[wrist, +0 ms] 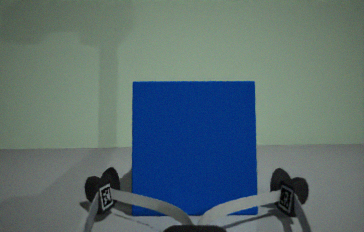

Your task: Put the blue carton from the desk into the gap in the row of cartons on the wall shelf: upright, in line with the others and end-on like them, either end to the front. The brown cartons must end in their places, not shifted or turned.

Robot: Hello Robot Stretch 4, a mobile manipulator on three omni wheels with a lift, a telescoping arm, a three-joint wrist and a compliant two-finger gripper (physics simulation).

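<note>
The blue carton [194, 145] stands upright on the grey desk top [330, 175], with one flat face towards the camera, a little above the lower middle of the wrist view. My gripper [196, 190] is open, its two dark fingertips wide apart, one to the left and one to the right of the carton's lower part. There is a gap on each side between fingertip and carton. The fingers hold nothing. How far the fingertips reach along the carton's depth is hard to tell. The wall shelf and the brown cartons do not show.
A pale green wall [310, 60] rises behind the desk. A shadow of the arm and gripper falls on the wall at the left and runs down onto the desk top.
</note>
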